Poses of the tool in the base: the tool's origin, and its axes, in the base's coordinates. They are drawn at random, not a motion.
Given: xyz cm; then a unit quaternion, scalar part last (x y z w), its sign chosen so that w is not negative.
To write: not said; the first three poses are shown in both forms.
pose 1, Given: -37.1, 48.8, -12.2, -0.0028, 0.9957, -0.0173, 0.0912
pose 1, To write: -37.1, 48.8, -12.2, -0.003, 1.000, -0.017, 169.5
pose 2, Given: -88.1, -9.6, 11.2, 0.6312, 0.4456, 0.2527, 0.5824
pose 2, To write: -88.1, -9.6, 11.2, 0.776, 0.548, 0.311, 108.8
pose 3, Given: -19.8, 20.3, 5.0, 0.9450, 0.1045, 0.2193, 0.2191
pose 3, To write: -19.8, 20.3, 5.0, 0.969, 0.107, 0.225, 154.7
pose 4, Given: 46.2, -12.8, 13.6, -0.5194, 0.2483, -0.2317, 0.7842
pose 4, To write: 46.2, -12.8, 13.6, -0.837, 0.400, -0.373, 76.7
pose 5, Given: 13.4, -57.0, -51.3, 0.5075, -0.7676, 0.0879, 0.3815
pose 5, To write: 13.4, -57.0, -51.3, 0.549, -0.830, 0.095, 135.1
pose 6, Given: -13.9, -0.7, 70.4, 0.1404, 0.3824, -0.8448, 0.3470
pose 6, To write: -13.9, -0.7, 70.4, 0.150, 0.408, -0.901, 139.4
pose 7, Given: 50.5, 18.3, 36.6, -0.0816, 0.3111, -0.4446, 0.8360
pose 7, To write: 50.5, 18.3, 36.6, -0.149, 0.567, -0.810, 66.6
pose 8, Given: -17.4, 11.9, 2.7, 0.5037, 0.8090, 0.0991, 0.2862
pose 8, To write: -17.4, 11.9, 2.7, 0.526, 0.844, 0.103, 146.7
